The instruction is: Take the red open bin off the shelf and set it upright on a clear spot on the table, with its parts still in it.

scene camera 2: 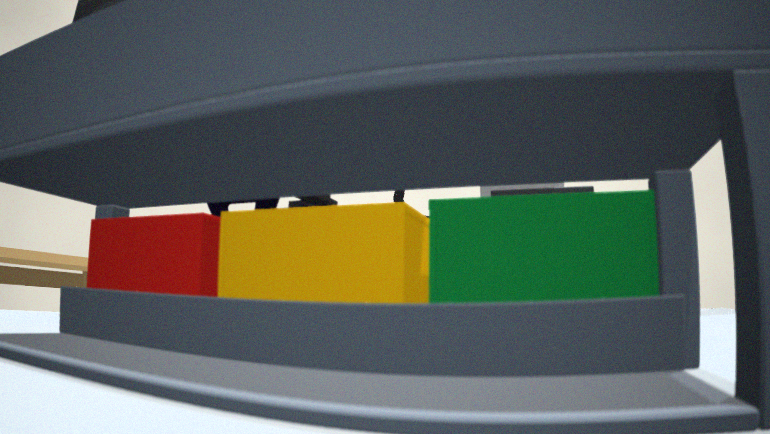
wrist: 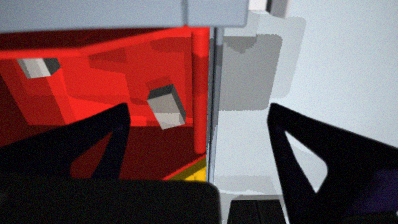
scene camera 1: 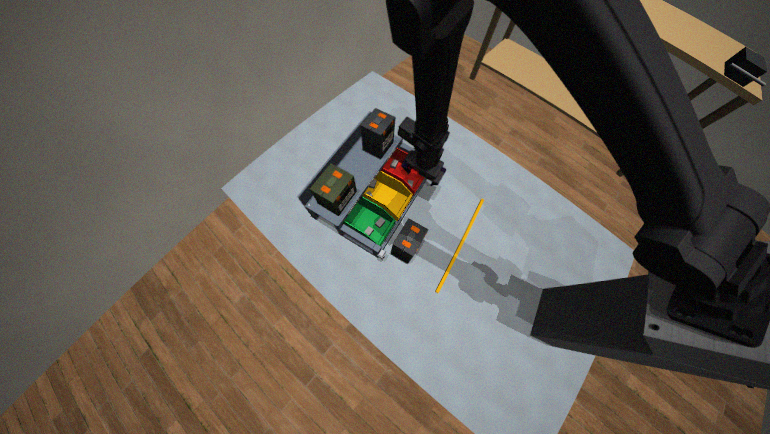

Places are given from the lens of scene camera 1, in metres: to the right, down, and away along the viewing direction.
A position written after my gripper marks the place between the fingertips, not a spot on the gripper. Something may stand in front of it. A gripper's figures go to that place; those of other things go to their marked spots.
my gripper point(scene camera 1: 420, 178): 0.12, -0.13, 0.80
red bin point(scene camera 1: 400, 155): 0.06, -0.22, 0.83
yellow bin point(scene camera 1: 392, 195): 0.03, -0.08, 0.82
green bin point(scene camera 1: 365, 213): -0.07, -0.01, 0.79
